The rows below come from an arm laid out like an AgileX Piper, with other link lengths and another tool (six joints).
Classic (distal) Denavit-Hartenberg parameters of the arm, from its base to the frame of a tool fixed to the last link. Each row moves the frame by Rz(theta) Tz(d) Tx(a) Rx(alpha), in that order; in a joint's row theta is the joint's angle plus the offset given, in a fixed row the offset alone. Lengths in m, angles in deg.
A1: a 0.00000  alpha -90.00  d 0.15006  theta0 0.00
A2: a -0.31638  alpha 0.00  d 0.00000  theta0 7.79
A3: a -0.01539  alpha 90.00  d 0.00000  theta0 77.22
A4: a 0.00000  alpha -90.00  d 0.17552  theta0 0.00
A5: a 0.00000  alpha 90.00  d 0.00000  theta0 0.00
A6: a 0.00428  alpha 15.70  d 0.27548  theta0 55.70
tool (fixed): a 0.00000  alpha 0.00  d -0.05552  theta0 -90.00
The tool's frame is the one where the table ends.
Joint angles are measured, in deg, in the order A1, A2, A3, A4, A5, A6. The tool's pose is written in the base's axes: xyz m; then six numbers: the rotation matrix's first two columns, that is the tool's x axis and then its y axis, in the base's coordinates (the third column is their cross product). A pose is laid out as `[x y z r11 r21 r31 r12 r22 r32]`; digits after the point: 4 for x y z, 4 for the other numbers.
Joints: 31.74, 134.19, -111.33, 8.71, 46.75, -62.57
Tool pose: [0.4147 0.3028 0.1064 0.4702 -0.8692 0.1531 -0.7575 -0.4865 -0.4353]
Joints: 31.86, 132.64, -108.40, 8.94, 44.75, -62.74
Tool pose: [0.4107 0.3014 0.1100 0.4675 -0.8709 0.1516 -0.7545 -0.4825 -0.4450]
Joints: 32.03, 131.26, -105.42, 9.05, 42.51, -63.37
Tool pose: [0.4068 0.2999 0.1120 0.4710 -0.8682 0.1560 -0.7456 -0.4864 -0.4555]
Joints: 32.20, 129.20, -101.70, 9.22, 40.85, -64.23
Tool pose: [0.3984 0.2959 0.1154 0.4798 -0.8624 0.1616 -0.7384 -0.4964 -0.4565]
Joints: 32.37, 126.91, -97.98, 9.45, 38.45, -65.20
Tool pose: [0.3920 0.2928 0.1218 0.4854 -0.8581 0.1673 -0.7246 -0.5019 -0.4723]
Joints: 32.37, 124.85, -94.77, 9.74, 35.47, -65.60
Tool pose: [0.3899 0.2905 0.1295 0.4773 -0.8626 0.1679 -0.7128 -0.4918 -0.5001]
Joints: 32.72, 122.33, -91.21, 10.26, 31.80, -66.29
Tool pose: [0.3864 0.2906 0.1407 0.4726 -0.8652 0.1677 -0.6907 -0.4818 -0.5393]
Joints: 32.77, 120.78, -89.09, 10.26, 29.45, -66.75
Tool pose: [0.3857 0.2890 0.1478 0.4683 -0.8665 0.1730 -0.6734 -0.4768 -0.5650]
